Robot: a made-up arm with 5 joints.
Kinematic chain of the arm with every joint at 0, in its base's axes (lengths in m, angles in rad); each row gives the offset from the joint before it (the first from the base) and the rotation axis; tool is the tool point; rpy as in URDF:
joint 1: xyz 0 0 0.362 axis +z
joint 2: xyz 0 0 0 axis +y
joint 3: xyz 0.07 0 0.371 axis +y
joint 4: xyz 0.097 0 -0.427 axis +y
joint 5: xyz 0.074 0 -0.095 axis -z
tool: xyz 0 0 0 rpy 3.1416 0 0
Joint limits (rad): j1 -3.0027..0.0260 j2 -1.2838..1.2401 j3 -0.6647..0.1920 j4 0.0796..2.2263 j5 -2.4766..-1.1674
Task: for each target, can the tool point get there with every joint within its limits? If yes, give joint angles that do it. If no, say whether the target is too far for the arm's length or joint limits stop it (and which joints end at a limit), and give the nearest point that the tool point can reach.
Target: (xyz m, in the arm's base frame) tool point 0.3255 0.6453 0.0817
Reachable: no: joint limits stop it (at a limit: joint 2, joint 3) | nearest point 0.0686 0.1360 0.2307 | short by 0.590 m
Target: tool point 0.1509 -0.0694 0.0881
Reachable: yes | joints -0.4311 0.5639 -0.2020 0.5598 -1.6993
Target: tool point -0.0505 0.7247 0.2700
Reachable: no: joint limits stop it (at a limit: joint 2, joint 3) | nearest point -0.0109 0.1559 0.2627 | short by 0.570 m
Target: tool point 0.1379 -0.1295 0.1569
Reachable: yes | joints -0.7539 0.3134 -0.2480 1.1248 -1.8262
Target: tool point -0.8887 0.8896 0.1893
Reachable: no: too far | nearest point -0.5088 -0.0711 0.2448 | short by 1.035 m
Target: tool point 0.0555 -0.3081 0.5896
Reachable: yes | joints -1.3926 -0.8194 -0.5105 1.0330 -1.9592
